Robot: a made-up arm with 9 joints. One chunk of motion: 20 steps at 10 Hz.
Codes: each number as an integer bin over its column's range. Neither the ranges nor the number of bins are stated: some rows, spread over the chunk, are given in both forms.
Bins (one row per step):
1: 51 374 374 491 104 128
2: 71 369 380 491 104 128
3: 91 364 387 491 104 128
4: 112 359 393 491 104 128
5: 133 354 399 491 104 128
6: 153 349 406 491 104 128
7: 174 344 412 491 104 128
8: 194 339 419 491 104 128
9: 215 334 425 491 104 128
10: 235 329 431 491 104 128
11: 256 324 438 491 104 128
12: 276 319 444 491 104 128
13: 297 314 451 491 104 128
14: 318 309 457 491 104 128
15: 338 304 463 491 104 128
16: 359 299 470 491 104 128
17: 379 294 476 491 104 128
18: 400 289 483 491 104 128
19: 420 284 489 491 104 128
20: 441 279 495 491 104 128
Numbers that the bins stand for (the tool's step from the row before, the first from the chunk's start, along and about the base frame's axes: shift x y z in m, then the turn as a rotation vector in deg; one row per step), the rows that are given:
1: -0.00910 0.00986 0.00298 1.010 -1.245 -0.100
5: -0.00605 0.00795 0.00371 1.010 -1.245 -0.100
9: -0.00301 0.00603 0.00448 1.010 -1.245 -0.100
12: -0.00074 0.00459 0.00503 1.010 -1.245 -0.100
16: 0.00235 0.00267 0.00580 1.010 -1.245 -0.100
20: 0.00540 0.00075 0.00653 1.010 -1.245 -0.100
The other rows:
2: -0.00836 0.00938 0.00315 1.010 -1.245 -0.100
3: -0.00762 0.00890 0.00336 1.010 -1.245 -0.100
4: -0.00684 0.00842 0.00354 1.010 -1.245 -0.100
6: -0.00531 0.00747 0.00392 1.010 -1.245 -0.100
7: -0.00453 0.00699 0.00409 1.010 -1.245 -0.100
8: -0.00379 0.00651 0.00430 1.010 -1.245 -0.100
10: -0.00226 0.00555 0.00465 1.010 -1.245 -0.100
11: -0.00148 0.00507 0.00486 1.010 -1.245 -0.100
13: 0.00004 0.00411 0.00524 1.010 -1.245 -0.100
14: 0.00082 0.00363 0.00541 1.010 -1.245 -0.100
15: 0.00157 0.00315 0.00559 1.010 -1.245 -0.100
17: 0.00309 0.00219 0.00597 1.010 -1.245 -0.100
18: 0.00387 0.00171 0.00618 1.010 -1.245 -0.100
19: 0.00462 0.00123 0.00635 1.010 -1.245 -0.100

